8 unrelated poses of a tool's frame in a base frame.
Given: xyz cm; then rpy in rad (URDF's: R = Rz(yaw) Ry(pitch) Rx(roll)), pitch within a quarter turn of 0, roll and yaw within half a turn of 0.
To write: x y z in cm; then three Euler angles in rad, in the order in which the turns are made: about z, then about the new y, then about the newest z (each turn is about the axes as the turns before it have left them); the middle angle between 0 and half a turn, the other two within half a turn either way. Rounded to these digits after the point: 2 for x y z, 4 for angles.
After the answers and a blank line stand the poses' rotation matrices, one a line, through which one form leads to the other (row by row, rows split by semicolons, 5 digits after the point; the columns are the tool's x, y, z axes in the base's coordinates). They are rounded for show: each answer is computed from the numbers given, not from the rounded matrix.
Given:
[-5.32 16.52 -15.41 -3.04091 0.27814 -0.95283]
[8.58 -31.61 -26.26 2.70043 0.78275 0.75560]
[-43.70 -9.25 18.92 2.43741 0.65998 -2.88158]
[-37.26 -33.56 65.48 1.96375 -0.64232 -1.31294]
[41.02 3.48 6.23 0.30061 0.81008 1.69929]
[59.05 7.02 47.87 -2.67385 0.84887 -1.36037]
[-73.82 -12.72 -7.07 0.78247 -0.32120 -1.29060]
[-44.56 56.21 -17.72 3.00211 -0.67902 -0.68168]
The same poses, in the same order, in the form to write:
[-5.32 16.52 -15.41 1.8362 2.8462 -0.3385]
[8.58 -31.61 -26.26 -1.7960 2.2667 0.4055]
[-43.70 -9.25 18.92 1.2056 2.2169 0.6953]
[-37.26 -33.56 65.48 -2.6403 1.8824 2.2515]
[41.02 3.48 6.23 1.2949 0.8519 0.2747]
[59.05 7.02 47.87 1.1888 2.2017 -0.3779]
[-73.82 -12.72 -7.07 3.1143 0.8327 2.0117]
[-44.56 56.21 -17.72 -0.9016 2.4506 2.9710]

0.55711 -0.82692 -0.07635; -0.78373 -0.55395 0.28089; -0.27457 -0.09665 -0.95670
0.51604 0.83925 -0.17137; 0.48616 -0.45168 -0.74808; -0.70523 0.30273 -0.64110
-0.76345 -0.57953 0.28512; -0.20310 0.63448 0.74578; -0.61310 0.51146 -0.60209
0.20419 -0.51138 -0.83474; -0.77424 0.43745 -0.45738; 0.59905 0.73968 -0.30661
-0.08835 -0.97477 0.20501; 0.68376 0.09032 0.72410; -0.72434 0.20415 0.65852
0.13803 -0.94358 0.30100; -0.64626 0.14449 0.74932; -0.75053 -0.29795 -0.58985
0.26240 0.61996 -0.73945; -0.91185 0.41002 0.02019; 0.31571 0.66898 0.67291
0.60428 -0.69178 0.39534; -0.49034 -0.71396 -0.49984; 0.62803 0.10819 -0.77063

